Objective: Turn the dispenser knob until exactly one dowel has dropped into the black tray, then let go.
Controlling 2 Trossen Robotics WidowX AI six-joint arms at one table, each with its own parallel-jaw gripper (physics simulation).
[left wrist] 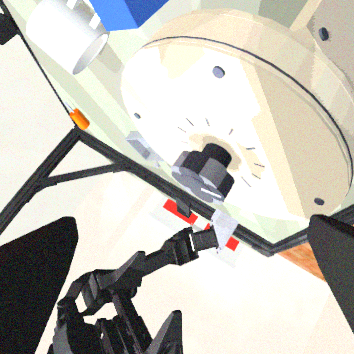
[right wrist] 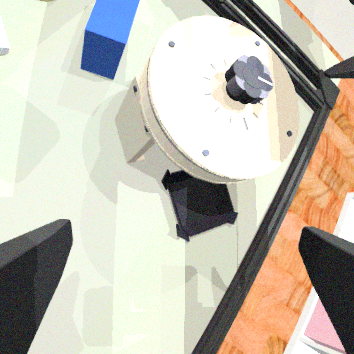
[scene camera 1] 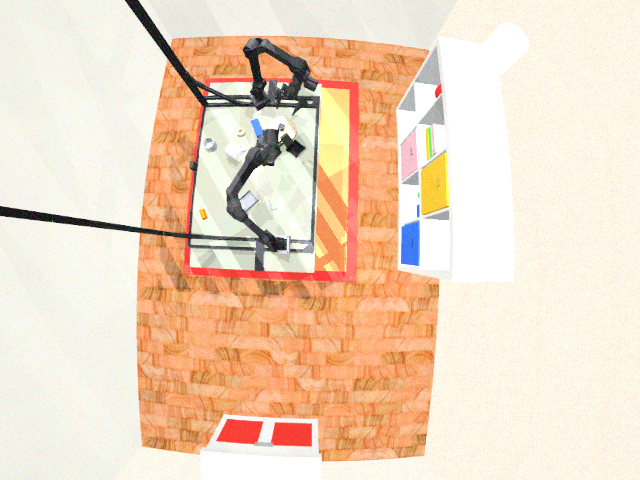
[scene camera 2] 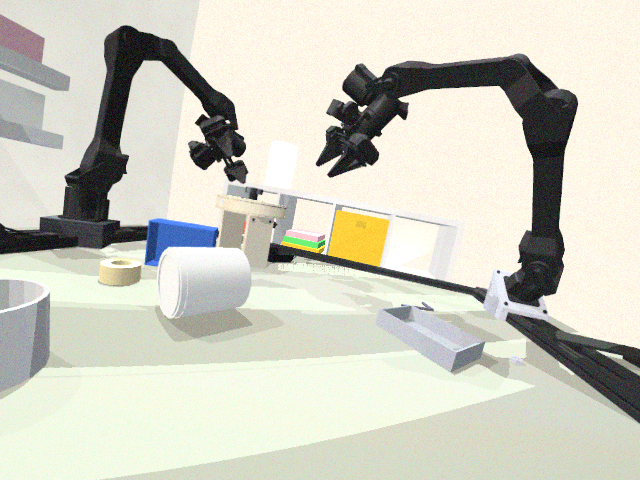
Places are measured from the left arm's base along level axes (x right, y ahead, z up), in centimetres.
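Where they show: left gripper, between the fingertips: [left wrist: 193,226] [right wrist: 320,28] [scene camera 1: 284,112] [scene camera 2: 238,170]; right gripper, between the fingertips: [left wrist: 157,277] [right wrist: 188,234] [scene camera 2: 322,170]; left arm's base, origin of its link: [scene camera 1: 259,97] [scene camera 2: 84,218]; right arm's base, origin of its link: [left wrist: 214,236] [scene camera 1: 283,244] [scene camera 2: 520,291].
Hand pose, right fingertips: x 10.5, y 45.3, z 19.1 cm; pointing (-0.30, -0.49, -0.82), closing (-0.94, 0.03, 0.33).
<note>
Things, the pixels of their top centre, and the offset from my right fingertips. "spot": a spot on its surface instead.
- round cream dispenser, centre of its top: [left wrist: 217,153] [right wrist: 235,90] [scene camera 2: 253,199] [scene camera 1: 281,129] dy -12.4, dx -9.0, dz -9.1 cm
- dark lobed knob, centre of its top: [left wrist: 195,186] [right wrist: 254,75] [scene camera 2: 254,187] dy -12.4, dx -9.0, dz -6.3 cm
- black tray, centre of its top: [right wrist: 201,197] [scene camera 2: 276,250] [scene camera 1: 295,148] dy -3.9, dx -11.7, dz -21.4 cm
- blue box, centre of its top: [scene camera 2: 185,224] [scene camera 1: 257,127] dy -25.4, dx +1.3, dz -15.8 cm
- white cylinder, a spot on its surface: [scene camera 2: 206,281] spot: dy -21.1, dx +24.5, dz -18.5 cm
- tape ring, centre of its top: [scene camera 2: 121,262] dy -32.6, dx +10.7, dz -21.3 cm
- grey open box, centre of its top: [scene camera 2: 429,324] [left wrist: 146,149] [scene camera 1: 246,201] dy +7.9, dx +29.8, dz -21.3 cm
The round cream dispenser [scene camera 1: 290,122] [scene camera 2: 258,208] [left wrist: 175,90] [right wrist: 190,100] has a dark lobed knob [scene camera 2: 253,193] [left wrist: 207,172] [right wrist: 248,80] on top. The knob's white line points lower right in the right wrist view. The black tray [scene camera 1: 295,146] [scene camera 2: 281,252] [right wrist: 205,205] sits at the dispenser's foot, partly under its disc. I can make out no dowel in its visible part. My left gripper [scene camera 2: 236,173] is open, a little above the knob, touching nothing. My right gripper [scene camera 2: 323,170] [right wrist: 188,234] is open and empty, high above the table on the tray's side.
A blue box [scene camera 1: 256,128] [scene camera 2: 180,240] [left wrist: 125,12] [right wrist: 107,45] stands beside the dispenser. A white cylinder [scene camera 2: 206,281] [left wrist: 65,30], a tape ring [scene camera 2: 119,274] and a grey open box [scene camera 1: 249,200] [scene camera 2: 467,354] lie farther off. The right arm reaches across the table.
</note>
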